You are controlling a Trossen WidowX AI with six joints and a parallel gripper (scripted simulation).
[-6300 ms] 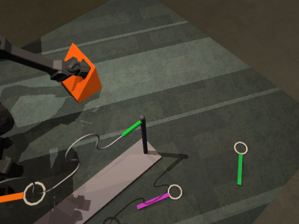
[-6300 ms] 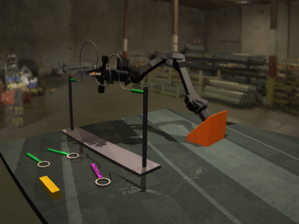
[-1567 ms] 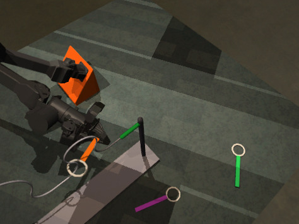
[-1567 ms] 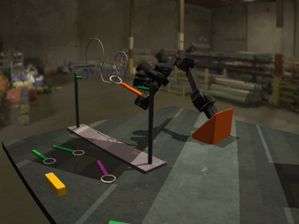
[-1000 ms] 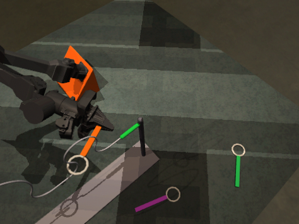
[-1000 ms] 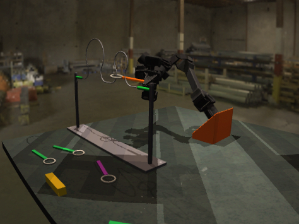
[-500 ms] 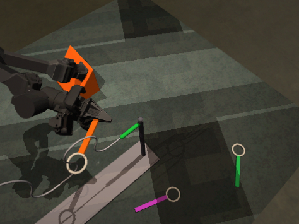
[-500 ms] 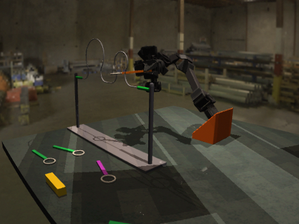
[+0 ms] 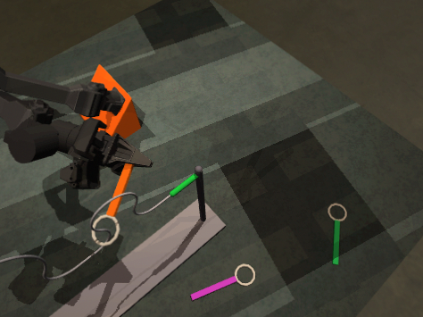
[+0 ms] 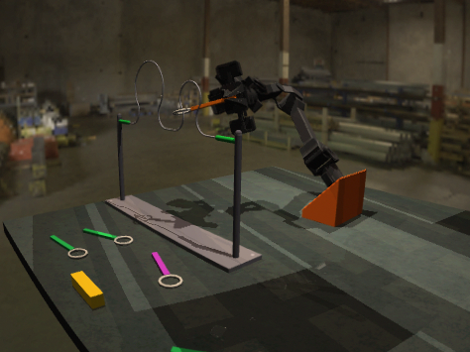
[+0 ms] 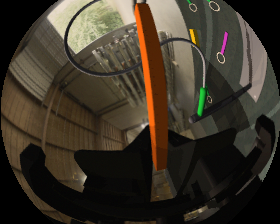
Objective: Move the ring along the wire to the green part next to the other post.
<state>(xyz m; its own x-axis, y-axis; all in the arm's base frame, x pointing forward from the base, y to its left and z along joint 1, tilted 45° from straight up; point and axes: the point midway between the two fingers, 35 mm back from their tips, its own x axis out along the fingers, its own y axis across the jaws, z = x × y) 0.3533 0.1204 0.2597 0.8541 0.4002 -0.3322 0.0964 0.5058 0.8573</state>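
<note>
The orange-handled ring is 90 mm to the right of my gripper tip, 30 mm below it and 10 mm ahead of it. Round my gripper tip: green-handled ring (380 mm below, 350 mm to the left, 280 mm ahead); then yellow block (390 mm ahead, 370 mm below, 20 mm to the left); then magenta-handled ring (380 mm below, 200 mm ahead, 30 mm to the left).
</note>
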